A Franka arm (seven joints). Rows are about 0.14 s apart.
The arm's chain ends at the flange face. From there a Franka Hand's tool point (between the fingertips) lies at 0.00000 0.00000 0.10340 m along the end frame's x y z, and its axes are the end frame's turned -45 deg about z.
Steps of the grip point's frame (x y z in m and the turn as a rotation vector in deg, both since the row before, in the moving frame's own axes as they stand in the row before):
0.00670 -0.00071 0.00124 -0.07 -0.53 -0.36
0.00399 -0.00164 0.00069 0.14 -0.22 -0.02
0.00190 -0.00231 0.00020 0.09 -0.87 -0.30
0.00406 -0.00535 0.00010 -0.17 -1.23 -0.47
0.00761 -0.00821 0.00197 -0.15 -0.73 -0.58
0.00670 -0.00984 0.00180 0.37 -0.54 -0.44
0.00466 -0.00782 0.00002 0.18 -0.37 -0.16
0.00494 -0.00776 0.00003 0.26 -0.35 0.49
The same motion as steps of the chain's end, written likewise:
0.00482 -0.00601 0.00124 -0.42 -0.33 -0.36
0.00212 -0.00408 0.00069 -0.06 -0.25 -0.02
0.00093 -0.00398 0.00021 -0.55 -0.68 -0.30
0.00043 -0.00845 0.00012 -0.99 -0.75 -0.47
0.00031 -0.01231 0.00198 -0.62 -0.41 -0.58
-0.00106 -0.01192 0.00181 -0.12 -0.64 -0.44
-0.00153 -0.00907 0.00002 -0.13 -0.39 -0.16
-0.00122 -0.00909 0.00003 -0.06 -0.43 0.49

